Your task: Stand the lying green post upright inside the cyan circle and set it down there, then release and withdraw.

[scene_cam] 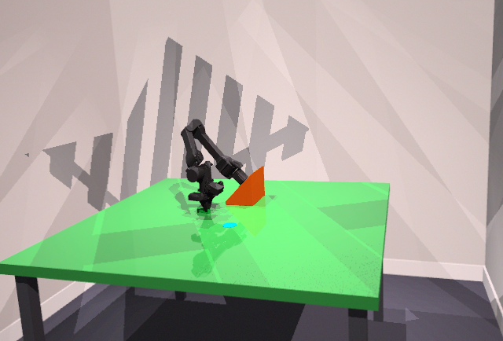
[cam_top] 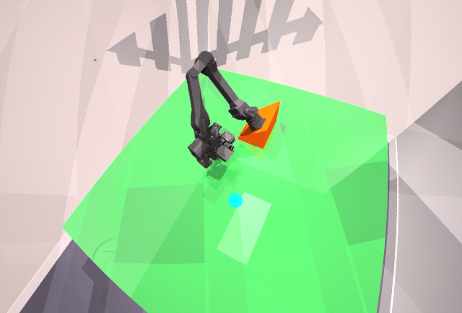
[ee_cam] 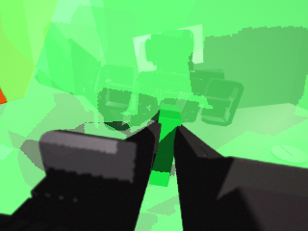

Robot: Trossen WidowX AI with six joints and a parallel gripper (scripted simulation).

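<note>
Right now my gripper tip is 160 mm to the right of the cyan circle, 140 mm short of it and 10 mm above it. Round my gripper tip: green post 20 mm to the right, 10 mm behind.
</note>
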